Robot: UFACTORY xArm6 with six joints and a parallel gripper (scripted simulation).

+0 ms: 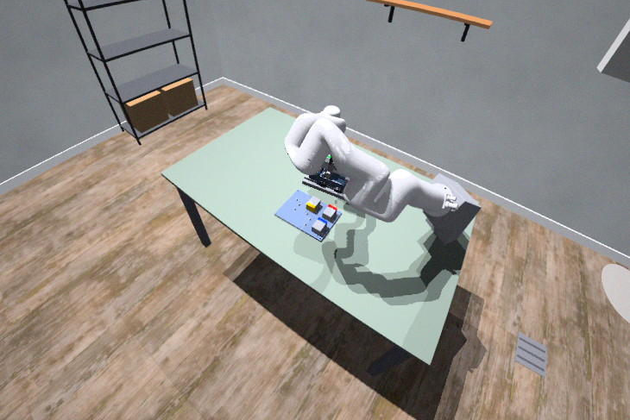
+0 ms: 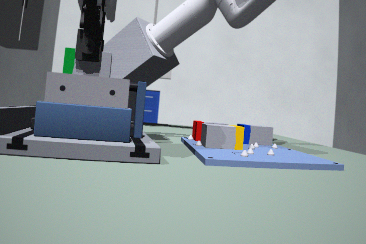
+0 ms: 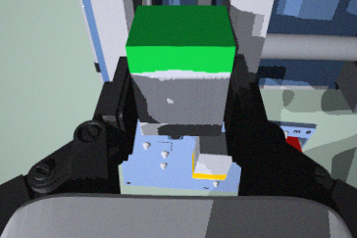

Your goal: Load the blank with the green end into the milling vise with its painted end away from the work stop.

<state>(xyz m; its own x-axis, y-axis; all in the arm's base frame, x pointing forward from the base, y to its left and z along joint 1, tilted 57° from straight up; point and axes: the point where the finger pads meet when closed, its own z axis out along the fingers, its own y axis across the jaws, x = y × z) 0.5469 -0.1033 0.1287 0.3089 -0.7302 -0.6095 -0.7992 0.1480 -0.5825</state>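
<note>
My hand is 3 cm short of the fixed jaw, 2 cm to the right of it and 6 cm above it. Round my hand: yellow-ended blank (11 cm behind, 19 cm to the left, 11 cm below); then red-ended blank (20 cm behind, 16 cm to the left, 11 cm below); then blue infeed plate (13 cm behind, 23 cm to the left, 13 cm below).
</note>
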